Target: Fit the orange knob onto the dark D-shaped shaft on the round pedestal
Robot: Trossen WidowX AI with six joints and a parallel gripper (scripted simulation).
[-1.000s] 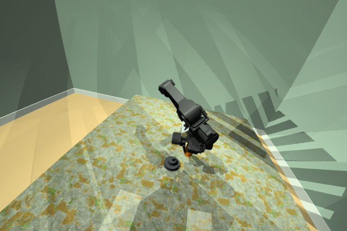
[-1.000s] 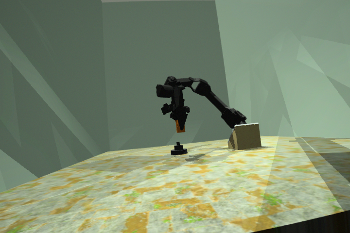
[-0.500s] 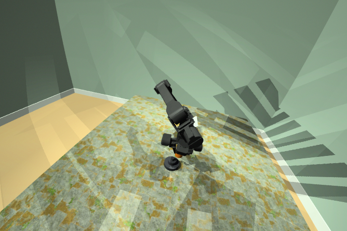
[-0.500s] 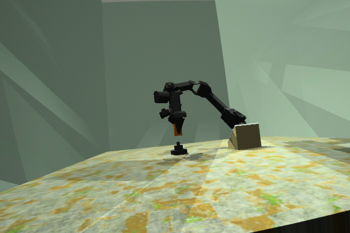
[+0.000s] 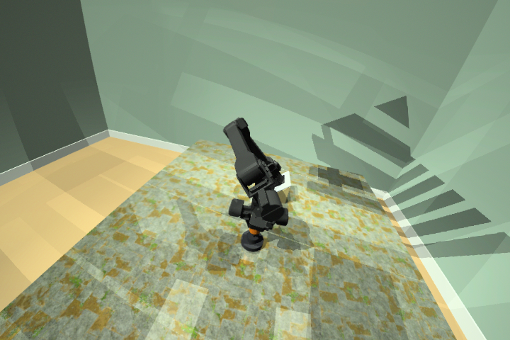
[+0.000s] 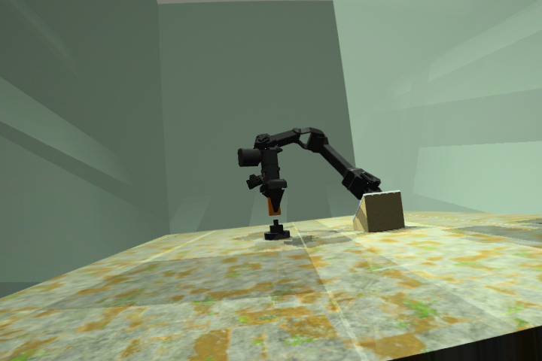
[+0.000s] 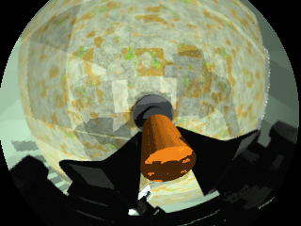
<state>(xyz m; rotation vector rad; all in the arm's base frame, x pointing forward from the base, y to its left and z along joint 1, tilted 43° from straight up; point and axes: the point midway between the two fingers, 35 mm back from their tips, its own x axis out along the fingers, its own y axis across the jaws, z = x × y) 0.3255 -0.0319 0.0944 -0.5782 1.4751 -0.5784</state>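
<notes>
Right now my gripper tip is 5 cm above the D-shaped shaft. The rest, counted from my gripper tip: orange knob (2 cm above).
</notes>
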